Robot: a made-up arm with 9 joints. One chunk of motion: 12 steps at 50 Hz.
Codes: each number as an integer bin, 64 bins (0 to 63) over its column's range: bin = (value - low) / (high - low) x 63, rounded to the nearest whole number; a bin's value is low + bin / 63 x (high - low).
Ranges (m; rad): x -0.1..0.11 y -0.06..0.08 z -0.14..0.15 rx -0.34..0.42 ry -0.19..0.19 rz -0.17..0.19
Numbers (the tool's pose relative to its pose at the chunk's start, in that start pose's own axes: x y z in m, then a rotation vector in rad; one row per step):
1: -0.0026 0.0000 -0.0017 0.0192 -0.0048 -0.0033
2: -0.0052 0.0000 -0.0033 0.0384 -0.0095 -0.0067
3: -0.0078 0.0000 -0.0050 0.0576 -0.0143 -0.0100
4: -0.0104 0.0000 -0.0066 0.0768 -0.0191 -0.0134
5: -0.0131 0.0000 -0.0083 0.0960 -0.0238 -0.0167
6: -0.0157 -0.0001 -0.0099 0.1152 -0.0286 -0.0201
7: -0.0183 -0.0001 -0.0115 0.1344 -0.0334 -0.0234
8: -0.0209 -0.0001 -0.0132 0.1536 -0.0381 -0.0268
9: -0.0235 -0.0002 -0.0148 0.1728 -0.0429 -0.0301
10: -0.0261 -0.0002 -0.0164 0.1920 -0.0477 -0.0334
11: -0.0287 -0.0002 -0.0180 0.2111 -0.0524 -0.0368
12: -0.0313 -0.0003 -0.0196 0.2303 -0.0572 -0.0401
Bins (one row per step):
1: 29 27 30 30 31 29
2: 28 27 30 31 30 29
3: 28 27 29 33 29 28
4: 27 27 29 35 28 27
5: 26 27 29 36 28 27
6: 25 27 28 38 27 26
7: 25 27 28 39 26 26
8: 24 27 28 41 25 25
9: 23 27 27 43 24 24
10: 22 27 27 44 24 24
11: 21 27 27 46 23 23
12: 21 27 26 47 22 23

